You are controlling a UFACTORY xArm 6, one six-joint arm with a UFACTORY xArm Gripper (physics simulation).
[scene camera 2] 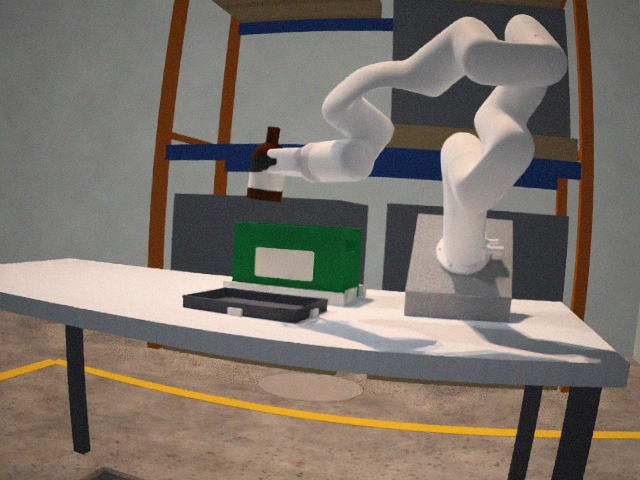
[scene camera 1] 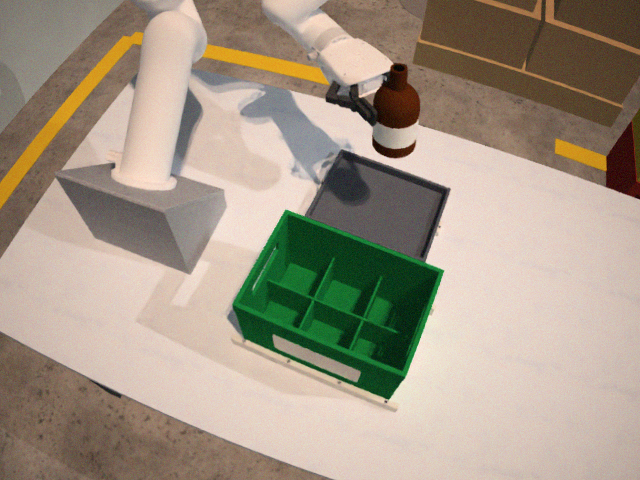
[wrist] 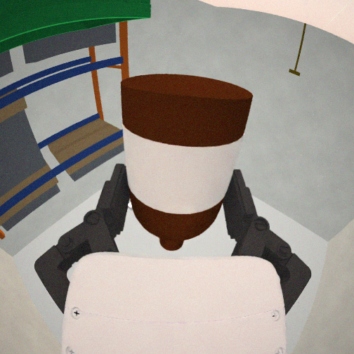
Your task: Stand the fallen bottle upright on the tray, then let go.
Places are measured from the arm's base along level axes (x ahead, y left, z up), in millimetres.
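Pixels of known places: gripper, fingertip midpoint: [scene camera 2: 268,166] [scene camera 1: 396,111]; arm's base, link origin: [scene camera 2: 463,253] [scene camera 1: 143,180].
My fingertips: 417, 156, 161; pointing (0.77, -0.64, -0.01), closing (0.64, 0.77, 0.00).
Note:
Ahead of a thing's pixels: the offset from my fingertips to its middle, as dx, dy, dz. Level surfaces: height alone.
The brown bottle @(+0, +0, +7) [scene camera 1: 397,105] [scene camera 2: 265,183] [wrist: 182,122] with a white label is in the air, nearly upright, neck up and base down; in scene camera 2 it leans slightly. My gripper [scene camera 1: 388,117] [scene camera 2: 262,162] [wrist: 177,179] is shut on the bottle's body from the side, one finger on each side in the wrist view. In scene camera 1 the bottle hides part of the far finger. The dark grey tray @(+4, +18, -287) [scene camera 1: 392,217] [scene camera 2: 268,310] lies flat on the table, well below the bottle, with nothing standing on it. The tray does not show in the wrist view.
A green crate @(-4, -261, -212) [scene camera 1: 317,356] [scene camera 2: 336,258] [wrist: 75,15] with compartments stands right beside the tray, its walls higher than the tray's rim. The arm's grey base block [scene camera 1: 129,222] [scene camera 2: 457,304] stands on the white table @(dz -300) [scene camera 1: 516,335] [scene camera 2: 129,289]. A storage rack [scene camera 2: 161,155] stands behind.

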